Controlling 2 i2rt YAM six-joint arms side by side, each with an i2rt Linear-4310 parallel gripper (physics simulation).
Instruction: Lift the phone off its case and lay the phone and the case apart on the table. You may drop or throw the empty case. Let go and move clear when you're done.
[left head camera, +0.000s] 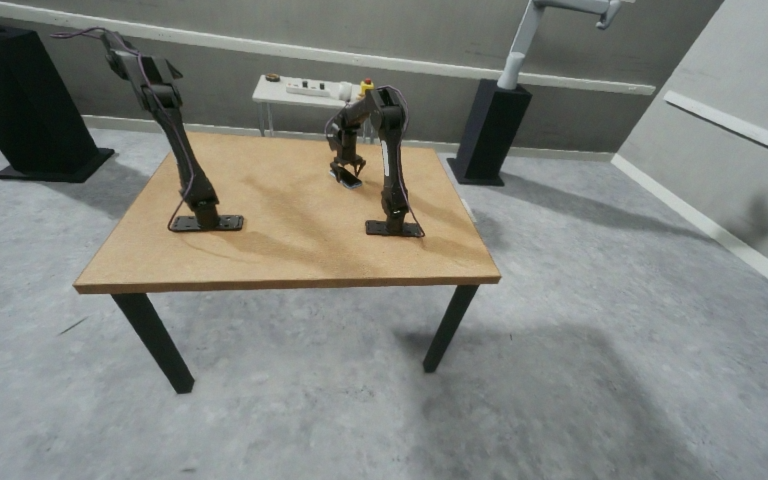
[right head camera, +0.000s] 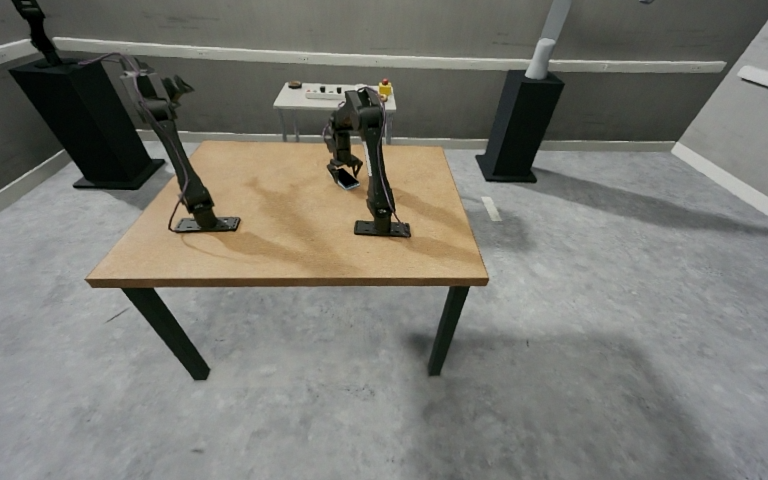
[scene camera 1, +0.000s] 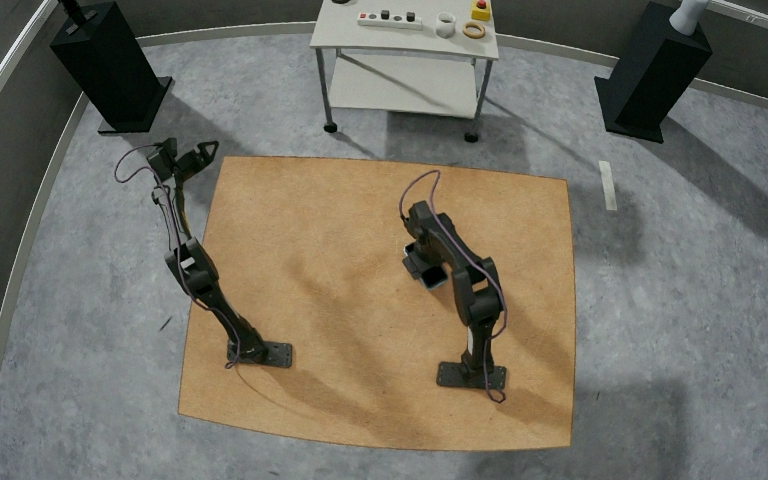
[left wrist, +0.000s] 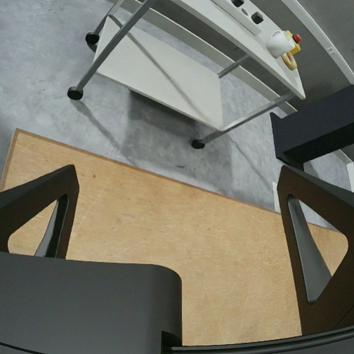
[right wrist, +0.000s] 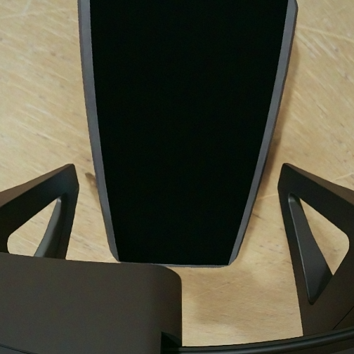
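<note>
The black-screened phone (left head camera: 349, 178) (right head camera: 345, 178) (scene camera 1: 434, 276) (right wrist: 185, 100) lies face up in its thin grey-blue case on the table, right of the picture's middle. The case's rim (right wrist: 93, 125) runs along the phone's sides in the right wrist view. My right gripper (left head camera: 346, 172) (right head camera: 344, 171) (right wrist: 177, 174) is open and low over the phone, pointing down, one finger off each long side near one end; neither touches it in the right wrist view. My left gripper (scene camera 1: 210, 148) (left wrist: 177, 175) is open, empty and raised beyond the table's far left corner.
The wooden table (left head camera: 271, 266) (right head camera: 271, 266) (scene camera 1: 339, 186) carries both arm bases. Behind it stands a white trolley (scene camera 1: 396, 45) with a power strip (scene camera 1: 389, 21), a mug (scene camera 1: 445, 25) and a yellow stop-button box (scene camera 1: 480, 11). Black pedestals stand on the floor at both sides.
</note>
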